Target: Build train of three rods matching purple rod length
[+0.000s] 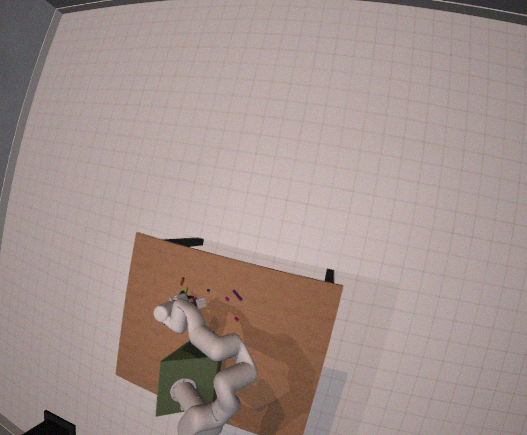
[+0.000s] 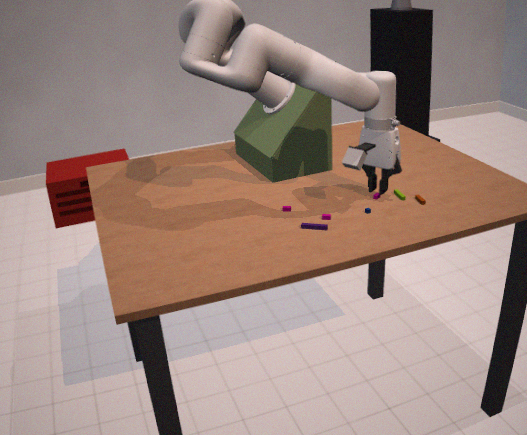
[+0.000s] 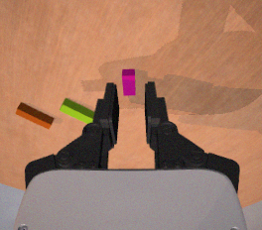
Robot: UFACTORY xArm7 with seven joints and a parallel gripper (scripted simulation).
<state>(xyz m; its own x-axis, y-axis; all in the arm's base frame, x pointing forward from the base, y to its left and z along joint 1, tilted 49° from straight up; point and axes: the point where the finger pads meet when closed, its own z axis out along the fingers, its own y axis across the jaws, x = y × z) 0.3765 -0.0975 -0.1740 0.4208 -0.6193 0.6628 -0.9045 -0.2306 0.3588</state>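
My gripper is now 50 mm to the right of the lime rod, 30 mm short of it and 30 mm above it. Round my hand: blue rod 80 mm to the right, 60 mm ahead, 30 mm below; orange rod 80 mm ahead, 70 mm to the left, 30 mm below; purple rod 230 mm to the right, 60 mm ahead, 30 mm below.
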